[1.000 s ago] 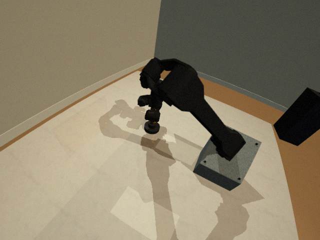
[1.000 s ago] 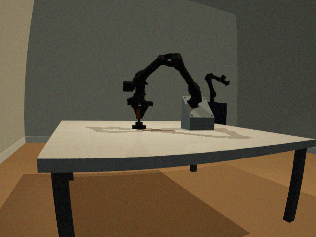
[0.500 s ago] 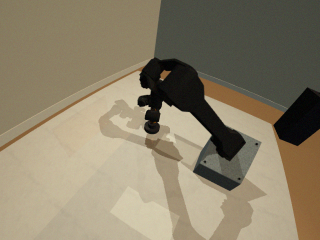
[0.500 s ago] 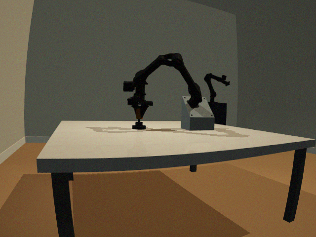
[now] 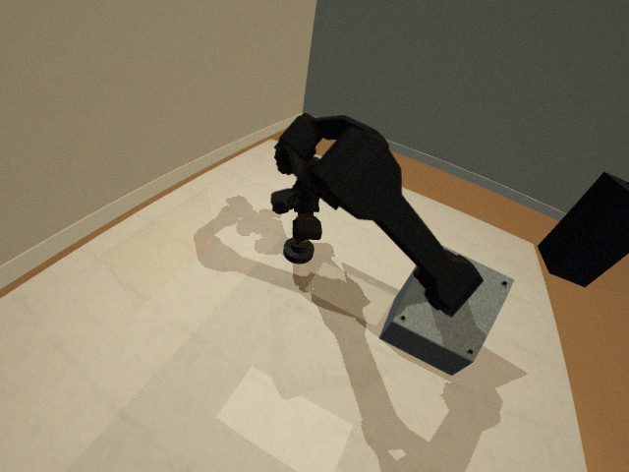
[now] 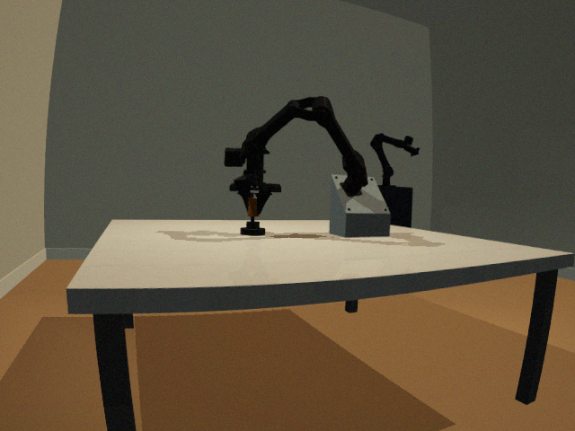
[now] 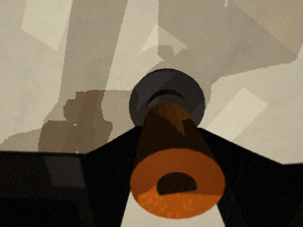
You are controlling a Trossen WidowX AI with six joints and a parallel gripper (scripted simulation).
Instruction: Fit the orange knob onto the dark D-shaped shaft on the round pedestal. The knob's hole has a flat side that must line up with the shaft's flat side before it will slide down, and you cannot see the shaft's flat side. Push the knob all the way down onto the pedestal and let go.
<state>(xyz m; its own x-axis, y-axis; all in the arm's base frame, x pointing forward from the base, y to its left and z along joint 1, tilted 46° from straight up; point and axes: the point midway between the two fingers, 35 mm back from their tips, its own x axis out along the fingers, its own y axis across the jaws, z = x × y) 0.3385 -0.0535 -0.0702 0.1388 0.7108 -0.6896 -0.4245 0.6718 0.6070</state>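
The orange knob is 20 mm above my gripper tip. Round my gripper tip: pedestal: 40 mm below.
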